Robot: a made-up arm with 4 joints.
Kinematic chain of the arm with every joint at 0, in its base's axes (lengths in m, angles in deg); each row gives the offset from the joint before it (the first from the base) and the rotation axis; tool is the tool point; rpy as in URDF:
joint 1: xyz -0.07 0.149 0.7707 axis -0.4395 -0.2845 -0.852
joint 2: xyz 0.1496 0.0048 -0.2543 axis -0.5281 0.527 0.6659
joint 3: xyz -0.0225 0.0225 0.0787 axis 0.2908 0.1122 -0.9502
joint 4: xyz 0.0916 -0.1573 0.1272 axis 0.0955 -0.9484 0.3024
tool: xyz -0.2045 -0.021 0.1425 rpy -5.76 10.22 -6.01
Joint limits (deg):
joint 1: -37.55..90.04
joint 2: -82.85..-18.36
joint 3: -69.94..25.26
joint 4: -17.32..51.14
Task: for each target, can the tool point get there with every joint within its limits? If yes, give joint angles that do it. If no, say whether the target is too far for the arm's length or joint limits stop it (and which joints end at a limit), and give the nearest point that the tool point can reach.
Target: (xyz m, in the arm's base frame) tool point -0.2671 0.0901 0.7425
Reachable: yes | joints 50.46 -25.36 -3.13 11.16
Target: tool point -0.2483 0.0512 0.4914
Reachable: yes | joints 14.07 -68.48 -21.14 31.68
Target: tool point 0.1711 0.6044 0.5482
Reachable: no: joint limits stop it (at a limit: joint 2, joint 3, joint 4) | nearest point -0.1120 0.2572 0.3772 | short by 0.479 m
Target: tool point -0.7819 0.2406 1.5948
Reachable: no: too far | nearest point -0.2363 0.0944 0.9164 | short by 0.883 m
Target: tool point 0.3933 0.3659 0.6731
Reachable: no: joint limits stop it (at a limit: joint 1, joint 2, joint 3, joint 4) | nearest point 0.1844 0.0770 0.6459 | short by 0.358 m
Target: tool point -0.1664 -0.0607 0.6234
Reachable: yes | joints -15.94 -60.62 -53.88 19.89
